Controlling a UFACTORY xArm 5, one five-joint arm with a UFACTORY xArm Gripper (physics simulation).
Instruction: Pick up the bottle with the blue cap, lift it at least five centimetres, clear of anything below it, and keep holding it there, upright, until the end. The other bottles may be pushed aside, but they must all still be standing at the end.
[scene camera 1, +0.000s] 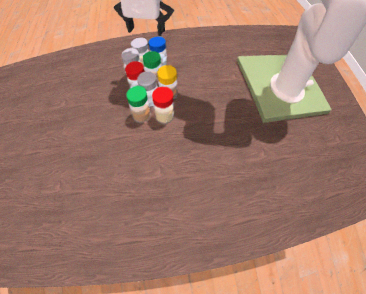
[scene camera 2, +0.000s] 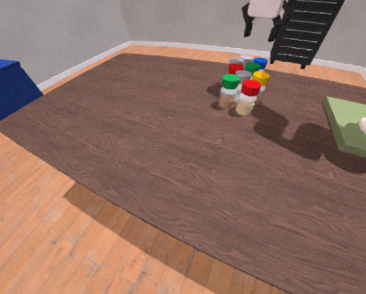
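Seen in the pictures: gripper, fingertip midpoint: (scene camera 1: 145, 31) (scene camera 2: 258, 38); arm's base, origin of the base link: (scene camera 1: 287, 88).
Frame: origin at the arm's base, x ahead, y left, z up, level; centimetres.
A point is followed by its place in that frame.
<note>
The blue-capped bottle (scene camera 1: 157, 45) {x 38.8, y -21.8, z 8.0 cm} (scene camera 2: 260, 63) {x 38.6, y -21.2, z 7.5 cm} stands upright at the back right of a tight cluster; most of its body is hidden. Beside and in front of it stand a grey-capped bottle (scene camera 1: 139, 45) {x 44.3, y -23.8, z 8.0 cm} and a dark green-capped bottle (scene camera 1: 152, 60) {x 41.8, y -15.2, z 8.0 cm} (scene camera 2: 252, 69) {x 41.7, y -14.3, z 7.4 cm}. Also upright are a yellow-capped bottle (scene camera 1: 167, 75) {x 39.1, y -7.8, z 8.0 cm} (scene camera 2: 260, 78) {x 39.3, y -6.6, z 7.7 cm}, a bright green-capped bottle (scene camera 1: 137, 96) {x 48.6, y -2.9, z 8.0 cm} (scene camera 2: 230, 81) {x 48.7, y -1.4, z 7.9 cm}, a red-capped bottle (scene camera 1: 163, 97) {x 42.1, y -0.4, z 7.9 cm} (scene camera 2: 251, 88) {x 42.2, y 1.1, z 7.7 cm}, another red-capped one (scene camera 1: 134, 70) {x 47.7, y -12.8, z 8.0 cm} (scene camera 2: 236, 69) {x 47.4, y -11.5, z 7.8 cm} and more grey-capped ones. My gripper (scene camera 1: 145, 31) {x 42.1, y -19.7, z 16.0 cm} (scene camera 2: 260, 38) {x 42.1, y -19.7, z 16.0 cm} is open and empty, high above the cluster.
The robot's base stands on a green board (scene camera 1: 264, 107) {x 12.3, y 5.3, z 0.1 cm} (scene camera 2: 345, 132) {x 12.0, y 3.6, z 0.1 cm} at the right of the dark table (scene camera 1: 150, 200) {x 52.2, y 21.9, z -2.6 cm} (scene camera 2: 165, 165) {x 60.5, y 27.5, z -2.5 cm}. A black slatted chair (scene camera 2: 306, 32) stands behind the table. A blue object (scene camera 2: 17, 90) is at the left.
</note>
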